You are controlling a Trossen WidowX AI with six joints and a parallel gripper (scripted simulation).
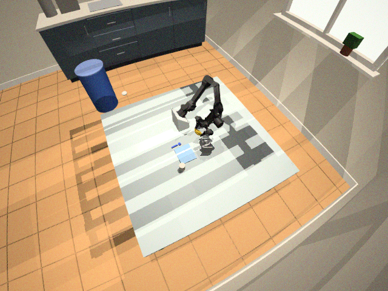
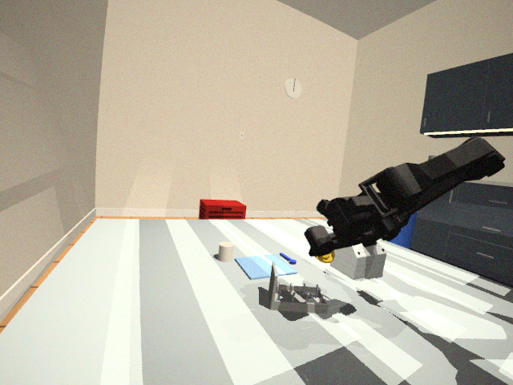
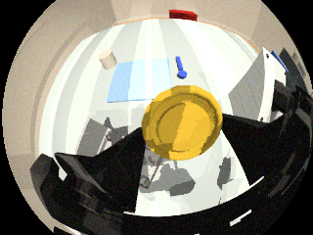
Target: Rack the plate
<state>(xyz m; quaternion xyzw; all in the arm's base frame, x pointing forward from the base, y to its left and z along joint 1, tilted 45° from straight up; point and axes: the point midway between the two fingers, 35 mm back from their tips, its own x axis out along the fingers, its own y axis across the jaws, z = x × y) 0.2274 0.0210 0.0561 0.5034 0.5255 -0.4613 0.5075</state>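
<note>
Now: the dish rack 90 mm ahead of my gripper tip, 40 mm to the left of it and 80 mm below it. Round my gripper tip: yellow plate (10 mm above); then blue spoon (40 mm behind, 170 mm to the right, 100 mm below); then light blue mat (70 mm ahead, 150 mm to the right, 100 mm below).
</note>
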